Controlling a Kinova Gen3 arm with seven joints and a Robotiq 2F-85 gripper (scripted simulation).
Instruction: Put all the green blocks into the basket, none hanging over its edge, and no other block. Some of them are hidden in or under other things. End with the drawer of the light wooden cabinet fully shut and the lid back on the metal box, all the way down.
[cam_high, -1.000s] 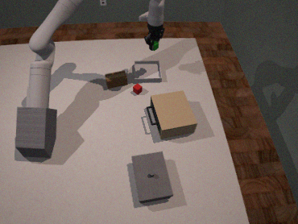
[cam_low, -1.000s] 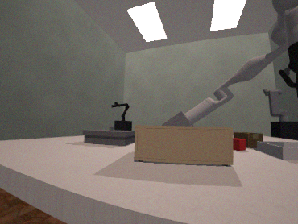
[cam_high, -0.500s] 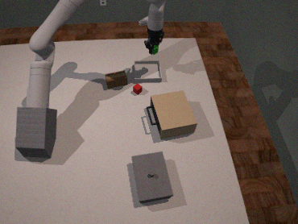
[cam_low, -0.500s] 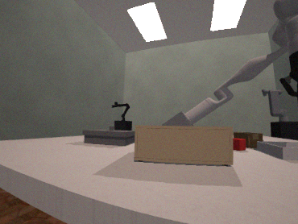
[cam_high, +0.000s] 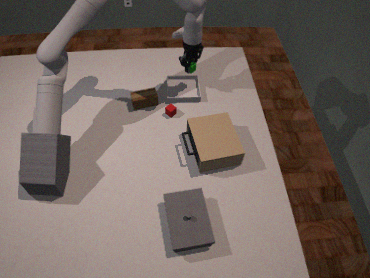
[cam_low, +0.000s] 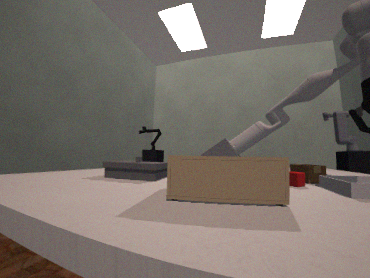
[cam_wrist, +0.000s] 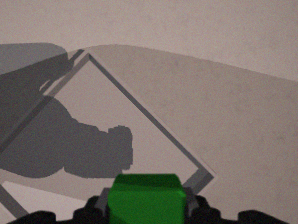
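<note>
The basket is 10 cm below my hand, 3 cm to the right of it and 3 cm behind it. The rest, counted from my hand: blue block: 23 cm behind, 10 cm to the right, 9 cm below; cardboard box: 21 cm behind, 10 cm to the right, 8 cm below; red block: 17 cm to the right, 10 cm behind, 9 cm below.
</note>
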